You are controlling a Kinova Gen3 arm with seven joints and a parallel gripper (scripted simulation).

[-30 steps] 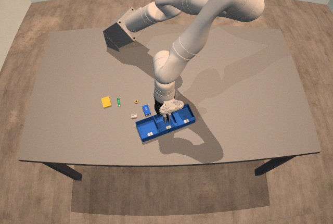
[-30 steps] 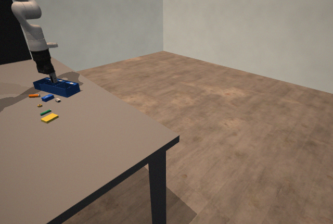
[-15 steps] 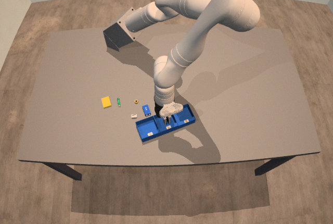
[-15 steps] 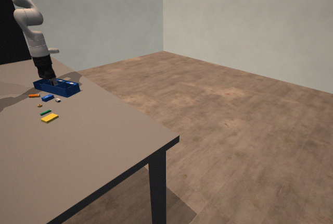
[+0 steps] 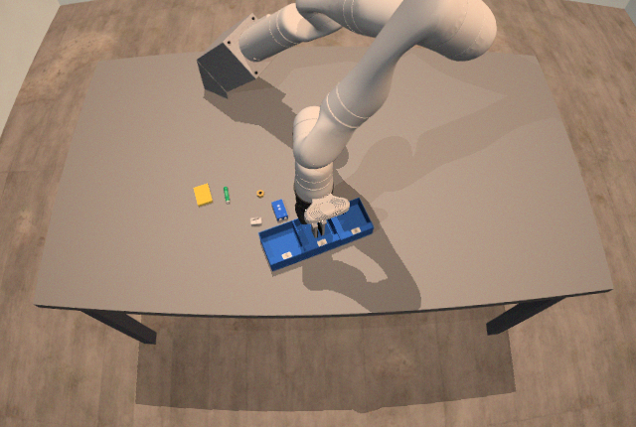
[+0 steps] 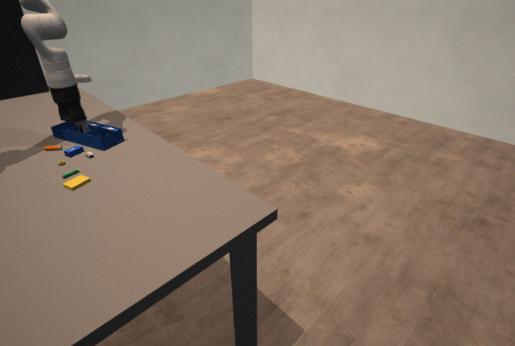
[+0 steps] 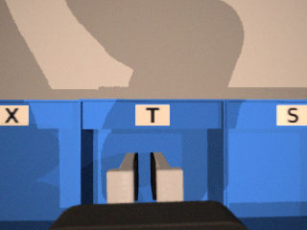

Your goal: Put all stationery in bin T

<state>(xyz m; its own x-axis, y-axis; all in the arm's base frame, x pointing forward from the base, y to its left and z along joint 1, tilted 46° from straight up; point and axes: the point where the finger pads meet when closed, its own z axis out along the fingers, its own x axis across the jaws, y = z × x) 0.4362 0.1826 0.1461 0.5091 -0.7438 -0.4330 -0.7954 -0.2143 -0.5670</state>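
The blue three-compartment bin lies 1 cm below my hand. Round my hand: blue 9V battery 9 cm to the right, 4 cm behind, 3 cm below; orange battery 10 cm behind, 3 cm to the right, 3 cm below; grey pencil sharpener 15 cm to the right, 3 cm below, 1 cm behind.
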